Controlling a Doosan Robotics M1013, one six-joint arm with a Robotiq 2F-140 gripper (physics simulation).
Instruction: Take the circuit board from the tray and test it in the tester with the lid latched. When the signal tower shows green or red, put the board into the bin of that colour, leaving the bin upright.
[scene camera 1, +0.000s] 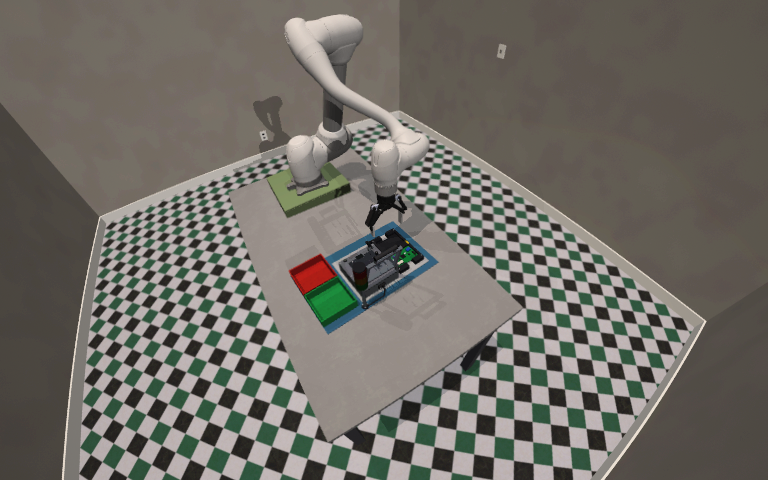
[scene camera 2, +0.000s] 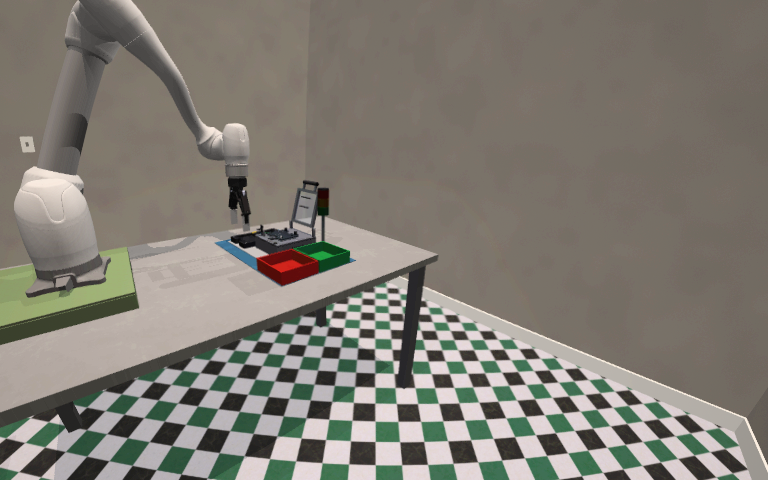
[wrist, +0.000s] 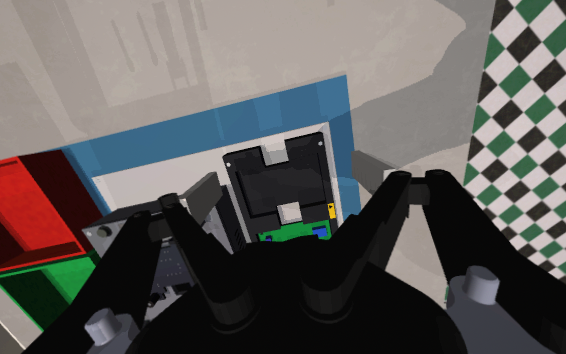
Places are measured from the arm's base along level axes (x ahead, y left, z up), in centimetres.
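Pixels of known places: gripper, fingertip midpoint: (scene camera 1: 386, 228) (scene camera 2: 240, 227) (wrist: 284, 173); arm's base, link origin: (scene camera 1: 309, 182) (scene camera 2: 73, 276).
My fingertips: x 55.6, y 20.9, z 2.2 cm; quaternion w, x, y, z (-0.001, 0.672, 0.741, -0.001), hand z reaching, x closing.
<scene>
Ahead of a thing's pixels: the offset from my fingertips to its top centre. "spot": to the spot under its first point. Level surfaces: height alone.
The green circuit board @[dz -5.0, dx +13.5, dy +1.3 cm] (scene camera 1: 406, 255) (wrist: 295, 231) lies in the near part of the black tray @[spot: dz -5.9, dx +3.2, dy +0.0 cm] (wrist: 285, 182); the gripper body partly hides it in the wrist view. My gripper (scene camera 1: 386, 225) (scene camera 2: 240, 220) (wrist: 284, 173) is open and empty above the tray area, its fingers wide apart. The grey tester @[spot: dz -1.8, dx +9.7, dy -24.8 cm] (scene camera 2: 283, 243) stands beside the tray, its lid @[dz +14.9, dx +24.8, dy -14.0 cm] (scene camera 2: 305, 208) raised upright. The signal tower @[spot: dz +16.4, dx +29.7, dy -24.3 cm] (scene camera 1: 360, 275) (scene camera 2: 322, 202) looks dim, with no lamp clearly lit. The red bin @[dz -3.0, dx +5.6, dy -37.7 cm] (scene camera 1: 313, 274) (scene camera 2: 300, 273) (wrist: 45, 220) and green bin @[dz -3.0, dx +20.4, dy -35.1 cm] (scene camera 1: 331, 302) (scene camera 2: 335, 262) stand upright and empty.
A blue-bordered mat @[dz -7.6 cm] (scene camera 1: 341, 327) (scene camera 2: 235, 253) (wrist: 200, 125) lies under the tray and tester on the grey table @[dz -7.7 cm] (scene camera 1: 362, 367) (scene camera 2: 198, 305). The raised lid and the signal tower stand tall at the tester's far side in scene camera 2. The arm's base sits on a green block (scene camera 1: 288, 204) (scene camera 2: 121, 283).
</scene>
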